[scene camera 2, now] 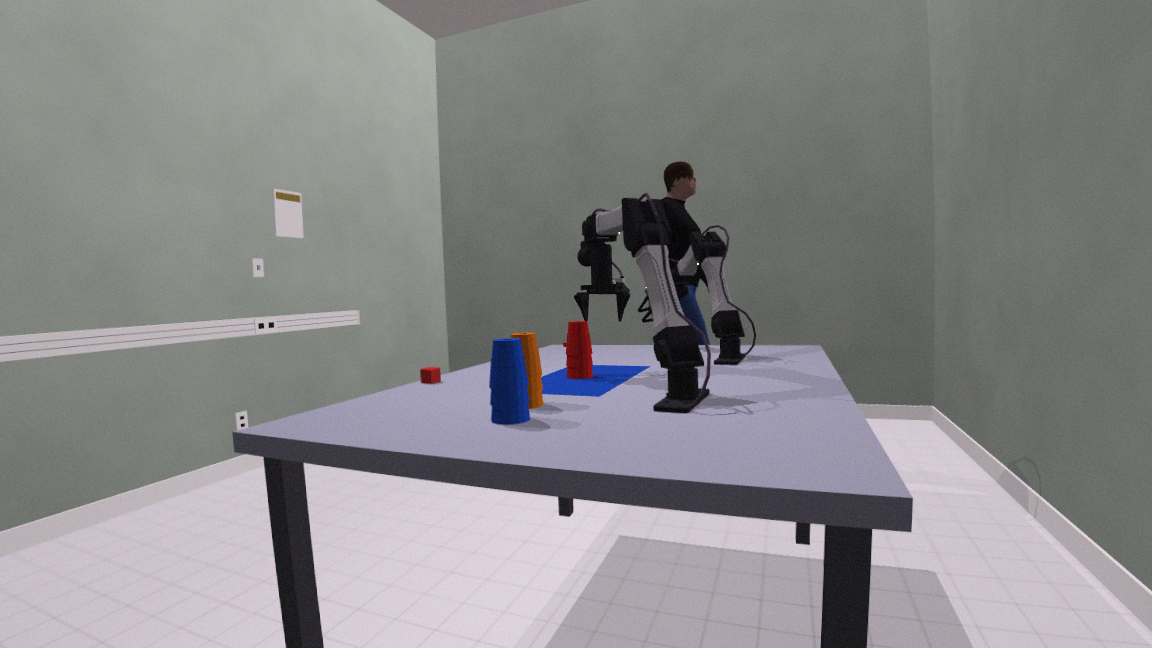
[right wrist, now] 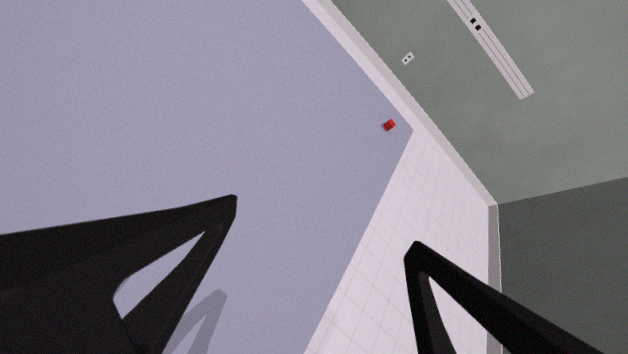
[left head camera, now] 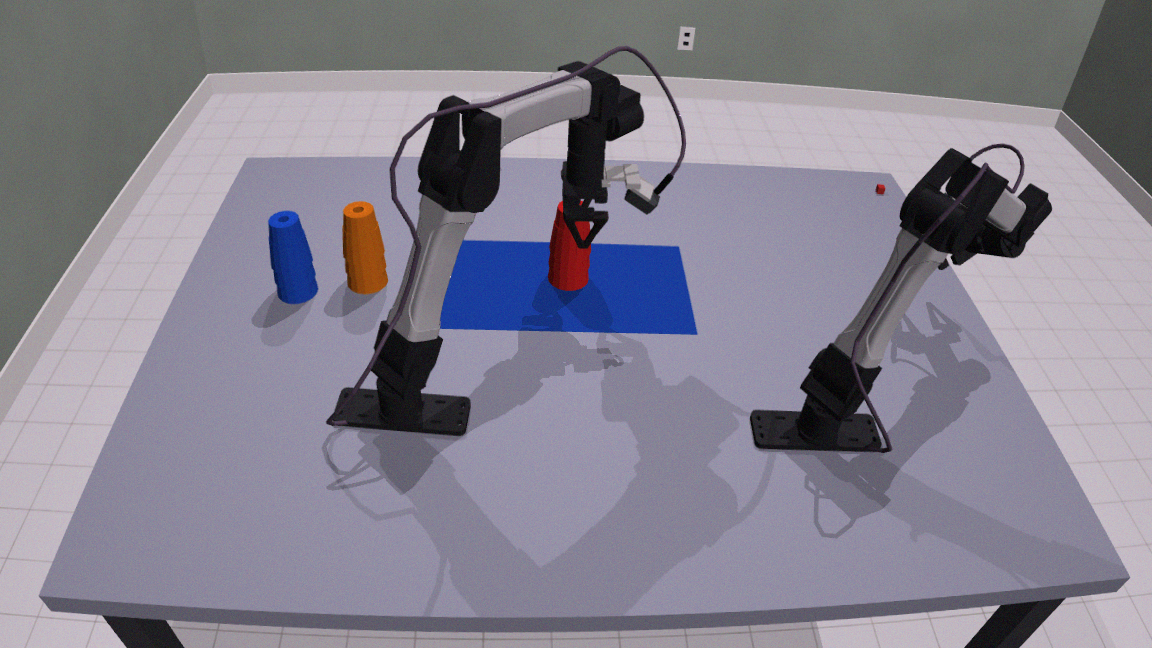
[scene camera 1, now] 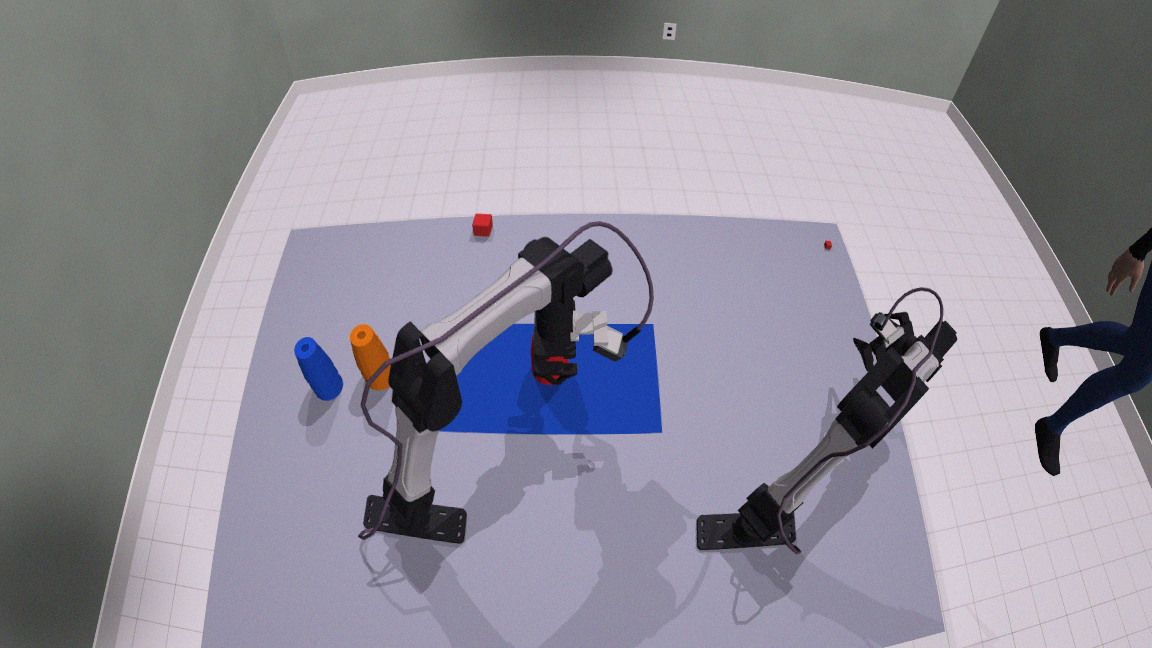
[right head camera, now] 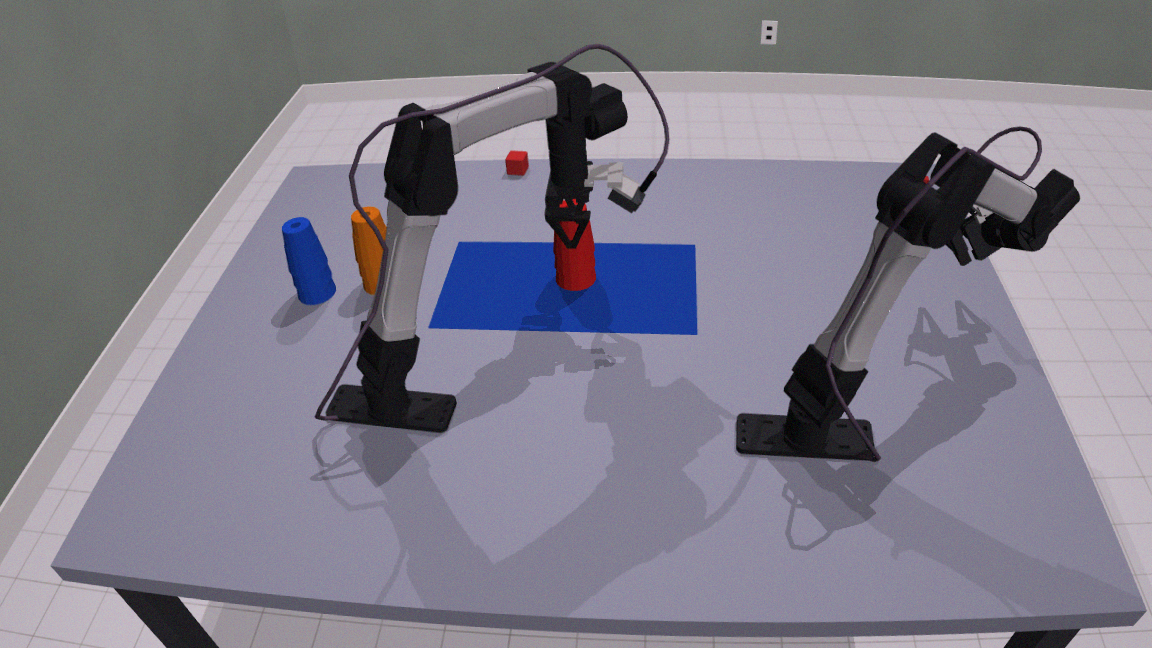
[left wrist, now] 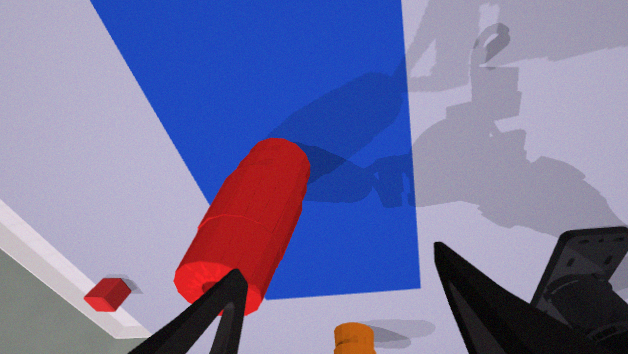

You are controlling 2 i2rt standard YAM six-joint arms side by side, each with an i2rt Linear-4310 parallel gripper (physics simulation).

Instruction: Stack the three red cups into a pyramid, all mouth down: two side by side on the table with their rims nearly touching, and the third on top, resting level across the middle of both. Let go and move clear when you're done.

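Seen in the pictures: left gripper, fingertip midpoint: (scene camera 2: 602, 321) (left head camera: 581, 230) (scene camera 1: 555, 359) (right head camera: 574, 230) (left wrist: 330, 265); right gripper, fingertip midpoint: (scene camera 2: 640, 316) (right wrist: 324, 228) (scene camera 1: 869, 328) (right head camera: 965, 225); left arm's base, link origin: (scene camera 2: 683, 401) (left head camera: 402, 413) (scene camera 1: 414, 520) (right head camera: 391, 409) (left wrist: 567, 282); right arm's base, link origin: (scene camera 2: 730, 360) (left head camera: 815, 433) (scene camera 1: 746, 530) (right head camera: 804, 438).
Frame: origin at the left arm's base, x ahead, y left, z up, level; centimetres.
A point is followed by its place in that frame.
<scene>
The red cups (left head camera: 568, 270) (right head camera: 575, 270) (scene camera 2: 578, 350) (left wrist: 255, 200) stand mouth down, nested in one upright stack on the blue mat (left head camera: 644, 298) {x 31.0, y -36.8, z 0.0 cm} (right head camera: 652, 298) {x 31.0, y -37.4, z 0.0 cm} (left wrist: 350, 260) {x 29.0, y -7.1, z 0.0 cm}. My left gripper (left head camera: 586, 233) {x 28.6, y -24.9, z 15.2 cm} (scene camera 2: 603, 319) {x 28.6, y -24.9, z 15.2 cm} (left wrist: 330, 265) {x 28.6, y -24.9, z 15.2 cm} is open and points down just above the height of the stack's top. It is offset to one side: in the left wrist view one finger overlaps the stack's top, and the other is well away from it. My right gripper (right wrist: 324, 228) {x 41.4, y -91.1, z 12.6 cm} is open and empty, held above the table's right edge, far from the cups.
A blue cup stack (left head camera: 292, 261) {x 23.7, y 23.0, z 8.9 cm} (scene camera 2: 509, 382) {x 24.6, y 27.4, z 7.8 cm} and an orange cup stack (left head camera: 364, 249) (left wrist: 354, 337) stand at the left. A red cube (right head camera: 516, 163) {x 70.0, y -4.4, z 3.1 cm} (scene camera 1: 481, 225) {x 70.1, y -4.2, z 3.9 cm} lies at the back edge, a smaller red cube (left head camera: 880, 189) {x 75.1, y -92.0, z 1.2 cm} (right wrist: 389, 125) {x 75.0, y -92.3, z 1.2 cm} near the back right corner. A person (scene camera 2: 684, 217) stands beyond the table.
</scene>
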